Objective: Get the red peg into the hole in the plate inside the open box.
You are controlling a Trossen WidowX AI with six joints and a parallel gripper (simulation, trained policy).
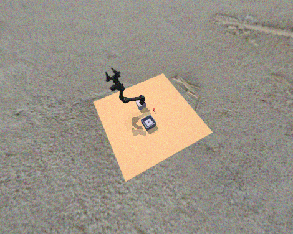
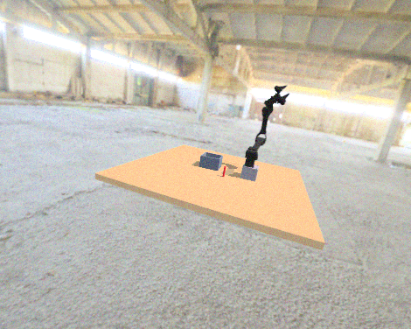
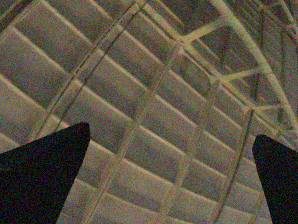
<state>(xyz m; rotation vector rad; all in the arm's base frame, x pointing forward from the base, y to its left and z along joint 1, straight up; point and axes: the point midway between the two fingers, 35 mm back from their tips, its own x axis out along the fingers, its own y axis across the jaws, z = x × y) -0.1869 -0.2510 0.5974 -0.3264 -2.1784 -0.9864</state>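
My gripper tip is 39 cm short of the red peg, 33 cm to the right of it and 68 cm above it. The rest, counted from my gripper tip: box (52 cm ahead, 13 cm to the left, 69 cm below); plate (52 cm ahead, 13 cm to the left, 67 cm below).
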